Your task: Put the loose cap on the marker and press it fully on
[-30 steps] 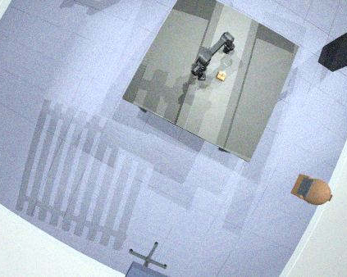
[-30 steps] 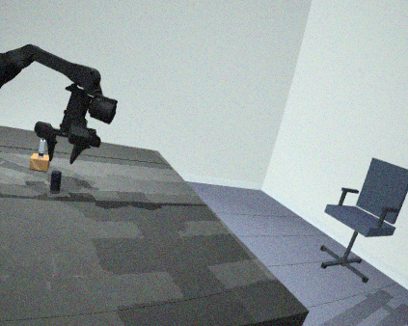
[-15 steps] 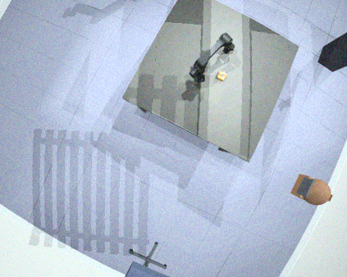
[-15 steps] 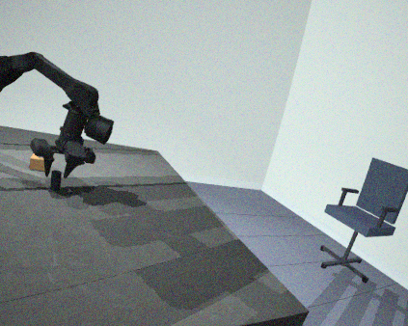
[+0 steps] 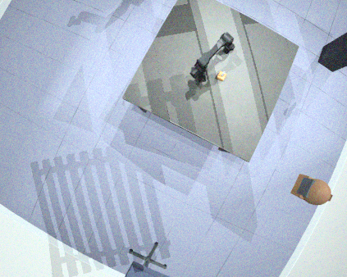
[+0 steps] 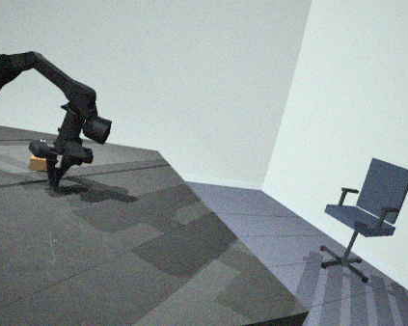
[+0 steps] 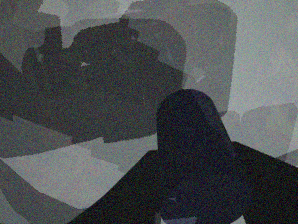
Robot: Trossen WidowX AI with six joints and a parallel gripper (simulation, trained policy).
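Right now my gripper tip is 7 cm past the orange holder block, 18 cm to the right of it and 1 cm above it. From my gripper tip the other things lie so: dark cap 1 cm to the right, 1 cm above.
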